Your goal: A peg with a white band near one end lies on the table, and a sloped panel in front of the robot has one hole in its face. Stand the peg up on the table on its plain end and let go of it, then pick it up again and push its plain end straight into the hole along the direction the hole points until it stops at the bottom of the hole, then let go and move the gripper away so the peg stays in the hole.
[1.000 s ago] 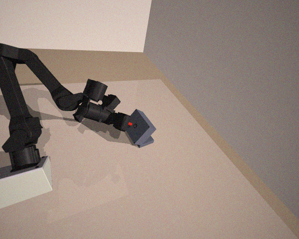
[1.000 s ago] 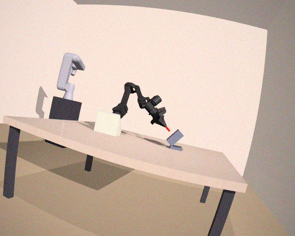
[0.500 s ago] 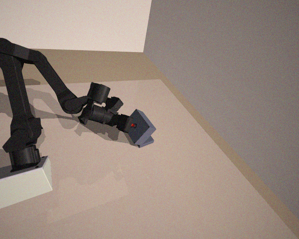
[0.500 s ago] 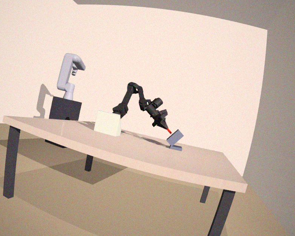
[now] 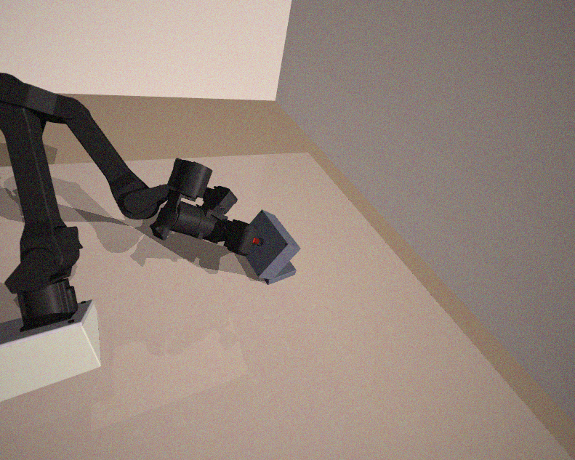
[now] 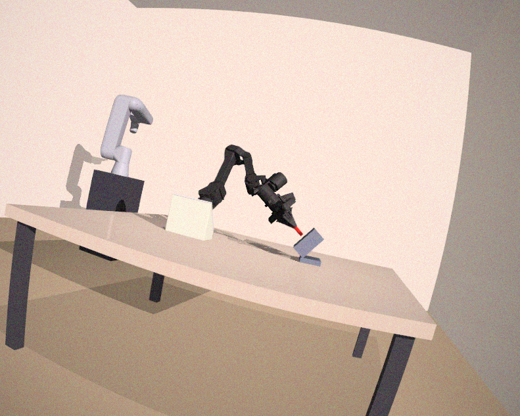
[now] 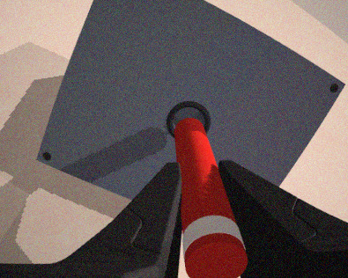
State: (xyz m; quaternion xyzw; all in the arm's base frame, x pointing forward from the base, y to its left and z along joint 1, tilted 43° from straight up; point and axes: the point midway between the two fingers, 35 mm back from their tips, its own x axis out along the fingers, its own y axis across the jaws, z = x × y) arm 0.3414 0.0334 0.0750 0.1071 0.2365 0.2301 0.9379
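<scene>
My gripper tip is now 60 mm short of the grey-blue sloped panel, 50 mm above it and 10 mm to the right of it. The rest, counted from my gripper tip: red peg 10 mm behind, 10 mm above; then panel foot 120 mm below, 90 mm ahead, 10 mm to the left.
</scene>
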